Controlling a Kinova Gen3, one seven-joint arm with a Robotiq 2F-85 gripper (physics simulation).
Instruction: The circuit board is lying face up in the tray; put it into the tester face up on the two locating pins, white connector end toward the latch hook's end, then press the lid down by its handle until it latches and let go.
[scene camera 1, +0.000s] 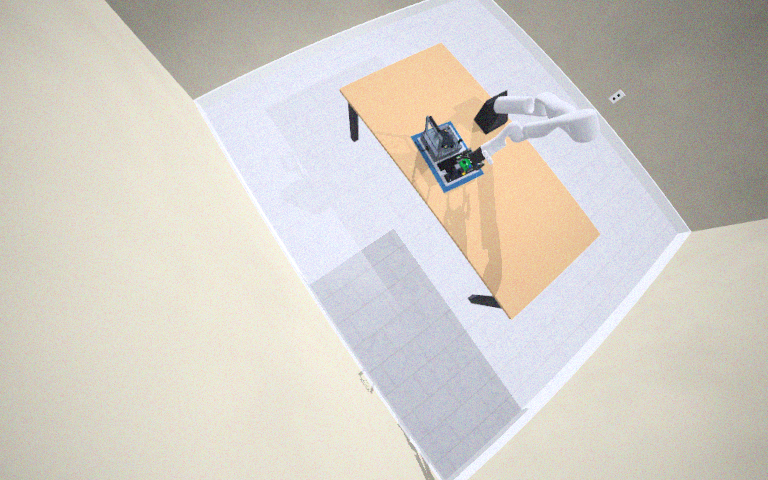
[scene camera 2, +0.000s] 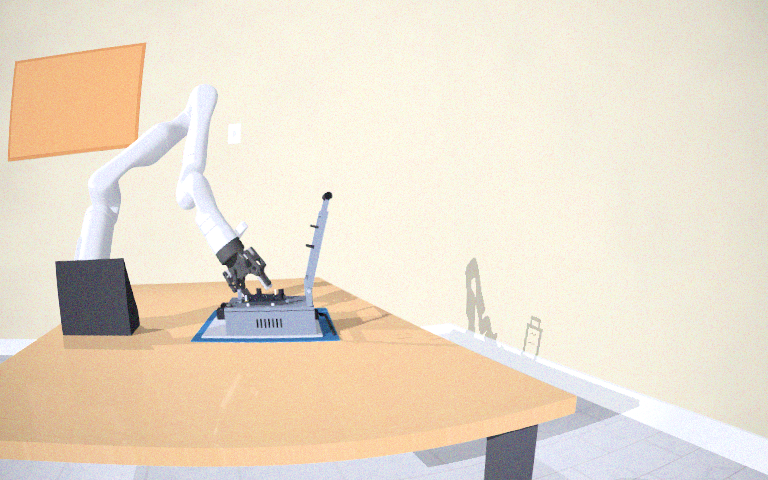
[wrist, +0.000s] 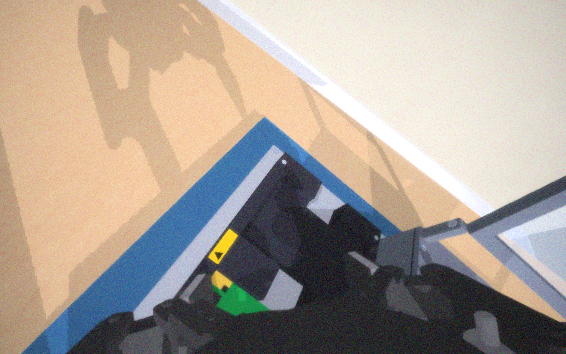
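Seen in the pictures: gripper, fingertip midpoint: (scene camera 1: 462, 166) (wrist: 280, 278); arm's base at its link origin: (scene camera 1: 498, 105) (scene camera 2: 90, 278).
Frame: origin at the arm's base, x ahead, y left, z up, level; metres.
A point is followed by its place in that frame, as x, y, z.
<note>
My gripper (scene camera 1: 472, 160) @(0.450, 0.128, -0.073) (scene camera 2: 254, 289) @(0.450, 0.128, -0.073) is open and empty, tilted, with its fingers down at the tray over the board. Its dark body fills the bottom of the wrist view and hides the rest of the board. The grey tester (scene camera 1: 440, 142) @(0.559, -0.024, 0.081) (scene camera 2: 270, 321) @(0.409, -0.150, -0.089) stands beside the tray. Its lid (scene camera 1: 433, 129) @(0.557, -0.091, 0.112) (scene camera 2: 315, 248) @(0.507, -0.163, 0.047) is raised nearly upright, with the black handle knob (scene camera 2: 327, 195) @(0.542, -0.142, 0.146) at the top.
Tray and tester sit on a blue mat (scene camera 1: 444, 186) @(0.599, 0.143, -0.120) (scene camera 2: 205, 331) @(0.276, -0.079, -0.115) (wrist: 176, 225) @(0.471, 0.201, -0.120) on the wooden table (scene camera 1: 525, 214) @(0.326, 0.600, -0.122) (scene camera 2: 382, 381) @(0.478, -0.525, -0.122) (wrist: 194, 88) @(0.614, 0.252, -0.122). The arm's black base (scene camera 1: 491, 115) @(0.074, 0.015, -0.026) stands at the table's far edge. A wall lies close behind the table.
</note>
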